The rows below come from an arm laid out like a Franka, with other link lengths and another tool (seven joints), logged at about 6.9 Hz.
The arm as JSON. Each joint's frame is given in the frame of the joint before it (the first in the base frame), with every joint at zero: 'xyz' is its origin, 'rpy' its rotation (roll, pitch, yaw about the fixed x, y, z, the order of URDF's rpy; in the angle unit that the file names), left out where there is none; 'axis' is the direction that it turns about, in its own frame. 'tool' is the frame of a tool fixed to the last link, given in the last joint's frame.
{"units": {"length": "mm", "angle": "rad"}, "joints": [
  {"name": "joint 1", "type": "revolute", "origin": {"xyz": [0.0, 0.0, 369.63], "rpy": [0.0, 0.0, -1.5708]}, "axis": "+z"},
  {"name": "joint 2", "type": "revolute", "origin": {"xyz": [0.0, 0.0, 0.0], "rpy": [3.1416, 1.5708, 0.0]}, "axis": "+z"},
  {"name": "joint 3", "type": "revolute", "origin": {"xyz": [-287.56, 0.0, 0.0], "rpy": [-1.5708, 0.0, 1.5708]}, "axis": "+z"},
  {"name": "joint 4", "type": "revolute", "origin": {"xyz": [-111.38, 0.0, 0.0], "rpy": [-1.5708, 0.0, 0.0]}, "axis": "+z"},
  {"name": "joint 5", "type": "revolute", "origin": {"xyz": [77.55, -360.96, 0.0], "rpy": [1.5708, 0.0, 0.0]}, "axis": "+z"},
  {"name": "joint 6", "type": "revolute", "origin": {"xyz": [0.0, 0.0, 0.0], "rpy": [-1.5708, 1.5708, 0.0]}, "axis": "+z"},
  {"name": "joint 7", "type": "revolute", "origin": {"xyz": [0.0, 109.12, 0.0], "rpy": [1.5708, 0.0, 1.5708]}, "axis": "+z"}
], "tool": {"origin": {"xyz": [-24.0, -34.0, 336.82], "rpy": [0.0, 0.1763, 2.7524]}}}
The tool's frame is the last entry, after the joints.
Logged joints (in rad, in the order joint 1, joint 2, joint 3, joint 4, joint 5, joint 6, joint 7), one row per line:
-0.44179, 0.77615, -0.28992, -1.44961, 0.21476, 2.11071, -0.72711
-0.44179, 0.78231, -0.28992, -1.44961, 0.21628, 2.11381, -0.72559
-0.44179, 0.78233, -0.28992, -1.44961, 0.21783, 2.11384, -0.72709
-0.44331, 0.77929, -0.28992, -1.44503, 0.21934, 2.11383, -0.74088
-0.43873, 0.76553, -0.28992, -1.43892, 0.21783, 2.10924, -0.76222
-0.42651, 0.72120, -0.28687, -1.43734, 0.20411, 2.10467, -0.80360
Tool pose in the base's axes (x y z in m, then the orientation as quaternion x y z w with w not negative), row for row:
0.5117, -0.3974, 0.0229, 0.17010, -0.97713, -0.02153, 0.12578
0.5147, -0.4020, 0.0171, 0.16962, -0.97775, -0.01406, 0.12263
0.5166, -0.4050, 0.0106, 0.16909, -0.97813, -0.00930, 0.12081
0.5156, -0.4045, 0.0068, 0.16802, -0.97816, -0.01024, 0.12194
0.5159, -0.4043, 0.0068, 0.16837, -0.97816, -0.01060, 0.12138
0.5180, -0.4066, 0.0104, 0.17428, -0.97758, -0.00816, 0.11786
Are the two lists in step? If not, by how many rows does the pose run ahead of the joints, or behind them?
The pose runs 2 rows behind the joints: the pose in row i belongs to the joints in row i - 2.
